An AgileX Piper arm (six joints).
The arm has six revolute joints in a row. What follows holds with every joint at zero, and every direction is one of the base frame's.
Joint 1 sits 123 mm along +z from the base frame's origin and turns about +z.
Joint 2 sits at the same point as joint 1 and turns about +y.
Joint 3 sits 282.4 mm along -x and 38.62 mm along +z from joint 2 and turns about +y.
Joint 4 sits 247.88 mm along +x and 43.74 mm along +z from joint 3 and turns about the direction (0.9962, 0, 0.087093).
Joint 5 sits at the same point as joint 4 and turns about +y.
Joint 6 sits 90.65 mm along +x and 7.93 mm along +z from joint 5 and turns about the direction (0.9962, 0, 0.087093).
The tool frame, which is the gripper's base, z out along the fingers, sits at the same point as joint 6; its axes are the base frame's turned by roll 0, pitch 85 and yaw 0 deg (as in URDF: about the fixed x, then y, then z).
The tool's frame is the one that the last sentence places.
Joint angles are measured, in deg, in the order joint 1, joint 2, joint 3, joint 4, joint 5, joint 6. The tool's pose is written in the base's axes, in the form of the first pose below.
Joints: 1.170, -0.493, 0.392, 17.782, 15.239, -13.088
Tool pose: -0.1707 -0.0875 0.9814 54.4; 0.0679 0.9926 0.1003 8.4; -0.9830 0.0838 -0.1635 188.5; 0 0 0 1
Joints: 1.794, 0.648, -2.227, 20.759, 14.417, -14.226
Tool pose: -0.1324 -0.1056 0.9856 54.3; 0.0989 0.9879 0.1192 9.7; -0.9863 0.1132 -0.1203 204.4; 0 0 0 1
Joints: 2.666, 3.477, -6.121, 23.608, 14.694, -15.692
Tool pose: -0.1198 -0.1332 0.9838 55.6; 0.1197 0.9818 0.1475 11.8; -0.9856 0.1354 -0.1017 224.5; 0 0 0 1
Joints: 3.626, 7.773, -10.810, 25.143, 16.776, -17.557
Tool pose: -0.1460 -0.1684 0.9748 59.4; 0.1058 0.9771 0.1846 14.9; -0.9836 0.1301 -0.1249 244.9; 0 0 0 1
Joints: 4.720, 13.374, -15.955, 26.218, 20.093, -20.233
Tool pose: -0.2009 -0.2146 0.9558 66.9; 0.0627 0.9709 0.2312 19.4; -0.9776 0.1064 -0.1816 264.2; 0 0 0 1
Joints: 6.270, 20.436, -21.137, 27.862, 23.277, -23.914
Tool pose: -0.2690 -0.2754 0.9229 80.2; 0.0047 0.9579 0.2872 25.7; -0.9631 0.0816 -0.2564 281.2; 0 0 0 1
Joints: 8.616, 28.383, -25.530, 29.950, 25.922, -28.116
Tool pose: -0.3449 -0.3524 0.8700 98.6; -0.0647 0.9336 0.3526 35.0; -0.9364 0.0653 -0.3448 291.2; 0 0 0 1
